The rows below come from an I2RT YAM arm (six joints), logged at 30 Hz.
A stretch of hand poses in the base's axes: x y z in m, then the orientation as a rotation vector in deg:
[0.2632, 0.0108, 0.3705, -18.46, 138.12, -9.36]
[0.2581, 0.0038, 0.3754, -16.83, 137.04, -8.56]
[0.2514, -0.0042, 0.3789, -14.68, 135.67, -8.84]
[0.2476, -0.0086, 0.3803, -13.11, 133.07, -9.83]
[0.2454, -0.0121, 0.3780, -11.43, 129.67, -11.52]
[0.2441, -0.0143, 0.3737, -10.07, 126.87, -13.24]
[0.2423, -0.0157, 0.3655, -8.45, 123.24, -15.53]
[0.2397, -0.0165, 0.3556, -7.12, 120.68, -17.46]
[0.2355, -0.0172, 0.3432, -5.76, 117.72, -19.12]
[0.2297, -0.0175, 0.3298, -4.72, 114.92, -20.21]
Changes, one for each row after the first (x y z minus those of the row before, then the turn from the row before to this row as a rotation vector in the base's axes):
[-0.0051, -0.0070, 0.0049, 1.09, -1.25, -0.79]
[-0.0067, -0.0080, 0.0035, 0.47, -1.64, -1.44]
[-0.0038, -0.0044, 0.0014, -0.18, -2.79, -1.10]
[-0.0022, -0.0035, -0.0023, -0.66, -3.59, -1.33]
[-0.0013, -0.0022, -0.0043, -0.81, -2.93, -1.23]
[-0.0018, -0.0014, -0.0082, -1.18, -3.75, -1.56]
[-0.0026, -0.0008, -0.0099, -1.01, -2.64, -1.39]
[-0.0042, -0.0007, -0.0124, -0.86, -3.02, -1.28]
[-0.0058, -0.0003, -0.0134, -0.59, -2.83, -0.86]

